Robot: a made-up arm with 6 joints. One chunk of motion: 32 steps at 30 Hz.
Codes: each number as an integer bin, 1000 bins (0 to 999) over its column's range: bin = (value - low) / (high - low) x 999, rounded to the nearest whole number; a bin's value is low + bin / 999 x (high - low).
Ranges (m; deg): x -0.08..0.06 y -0.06..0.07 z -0.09..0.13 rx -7..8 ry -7..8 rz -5..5
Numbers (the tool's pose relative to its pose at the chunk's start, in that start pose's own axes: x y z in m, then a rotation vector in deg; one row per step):
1: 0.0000 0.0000 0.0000 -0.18 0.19 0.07
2: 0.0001 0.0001 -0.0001 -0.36 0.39 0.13
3: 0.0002 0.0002 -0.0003 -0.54 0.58 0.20
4: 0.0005 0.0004 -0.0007 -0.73 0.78 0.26
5: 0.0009 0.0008 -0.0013 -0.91 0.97 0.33
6: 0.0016 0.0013 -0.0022 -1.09 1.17 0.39
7: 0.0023 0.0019 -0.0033 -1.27 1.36 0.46
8: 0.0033 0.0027 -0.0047 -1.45 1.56 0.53
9: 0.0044 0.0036 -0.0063 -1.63 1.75 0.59
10: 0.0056 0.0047 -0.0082 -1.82 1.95 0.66
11: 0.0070 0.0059 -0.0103 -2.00 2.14 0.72
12: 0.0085 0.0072 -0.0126 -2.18 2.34 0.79
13: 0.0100 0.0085 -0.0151 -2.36 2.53 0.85
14: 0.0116 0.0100 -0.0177 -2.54 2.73 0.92
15: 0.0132 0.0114 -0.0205 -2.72 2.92 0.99
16: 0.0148 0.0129 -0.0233 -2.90 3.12 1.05
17: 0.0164 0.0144 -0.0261 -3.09 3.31 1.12
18: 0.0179 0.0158 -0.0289 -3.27 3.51 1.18
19: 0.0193 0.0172 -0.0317 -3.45 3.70 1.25
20: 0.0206 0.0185 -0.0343 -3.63 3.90 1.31
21: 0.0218 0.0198 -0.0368 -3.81 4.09 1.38
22: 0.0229 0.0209 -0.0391 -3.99 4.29 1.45
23: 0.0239 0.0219 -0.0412 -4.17 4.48 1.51
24: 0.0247 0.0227 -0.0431 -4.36 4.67 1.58
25: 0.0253 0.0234 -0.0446 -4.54 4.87 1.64
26: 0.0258 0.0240 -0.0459 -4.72 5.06 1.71
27: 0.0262 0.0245 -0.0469 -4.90 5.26 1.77
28: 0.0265 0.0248 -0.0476 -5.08 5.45 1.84
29: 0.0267 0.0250 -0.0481 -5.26 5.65 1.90
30: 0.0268 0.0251 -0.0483 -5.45 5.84 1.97
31: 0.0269 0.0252 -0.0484 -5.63 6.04 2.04
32: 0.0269 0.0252 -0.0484 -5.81 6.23 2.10
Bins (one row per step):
1: 571 461 409 454 479 506
2: 572 462 408 442 492 512
3: 572 463 407 430 505 519
4: 574 464 406 418 518 525
5: 577 467 403 406 531 532
6: 582 471 399 394 544 538
7: 587 476 394 382 557 545
8: 594 482 387 370 570 552
9: 602 489 380 358 583 558
10: 611 497 371 345 596 565
11: 621 506 362 333 609 571
12: 632 516 351 321 622 578
13: 642 526 340 309 635 584
14: 654 538 328 297 648 591
15: 665 549 316 285 661 598
16: 676 560 303 273 674 604
17: 688 572 290 260 687 611
18: 699 582 277 248 700 617
19: 709 593 265 236 713 624
20: 718 603 253 224 726 630
21: 726 613 242 212 739 637
22: 734 622 231 200 752 644
23: 741 629 222 188 765 650
24: 747 636 213 176 777 657
25: 751 641 206 164 791 663
26: 755 646 200 152 803 670
27: 758 649 196 140 817 676
28: 760 652 193 128 829 683
29: 761 653 190 116 842 689
30: 762 654 189 103 855 696
31: 763 655 189 91 868 703
32: 763 655 189 79 881 709

